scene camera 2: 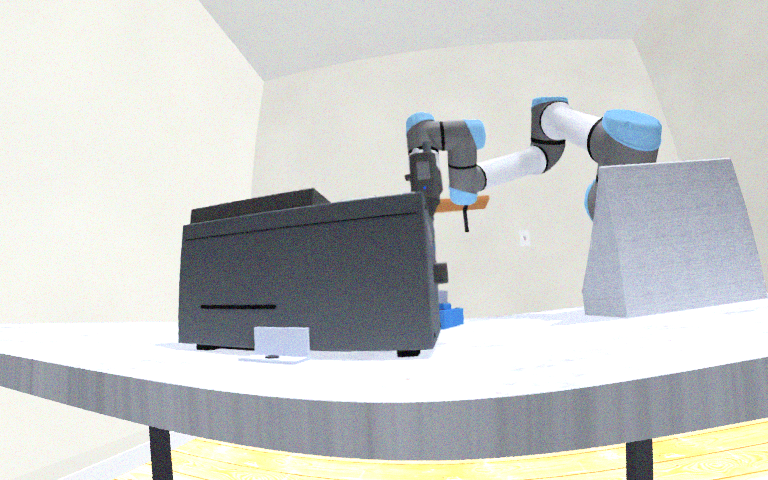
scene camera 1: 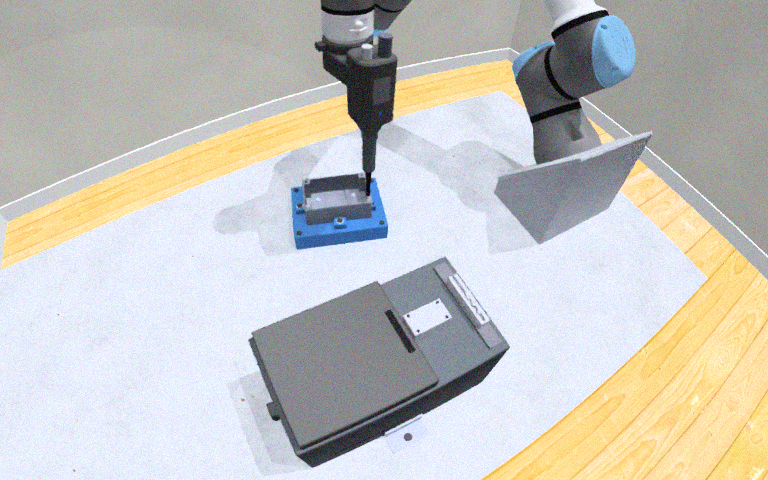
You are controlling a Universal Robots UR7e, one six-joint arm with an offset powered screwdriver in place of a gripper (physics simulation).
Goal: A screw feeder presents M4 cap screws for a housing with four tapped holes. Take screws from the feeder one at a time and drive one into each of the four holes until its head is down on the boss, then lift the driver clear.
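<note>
The grey open-topped housing [scene camera 1: 338, 213] sits in a blue fixture [scene camera 1: 317, 235] [scene camera 2: 451, 318]. My screwdriver [scene camera 1: 368, 194] is upright, with its thin black bit down at the housing's front right corner in scene camera 1. No screw can be made out at the bit, and the hole under it is hidden. The back corner bosses show small dark spots, too small to tell whether they are holes or screw heads. The dark screw feeder [scene camera 1: 351, 362] [scene camera 2: 305, 277] stands in front, with a pale slotted rail [scene camera 1: 468, 300] at its right end. In scene camera 2 the feeder hides the bit.
A grey slanted panel [scene camera 1: 572, 192] [scene camera 2: 679, 237] stands right of the fixture, in front of the arm's base. A small pale bracket [scene camera 1: 396, 442] [scene camera 2: 281, 339] stands by the feeder's near side. A white plate [scene camera 1: 427, 316] lies on the feeder's top.
</note>
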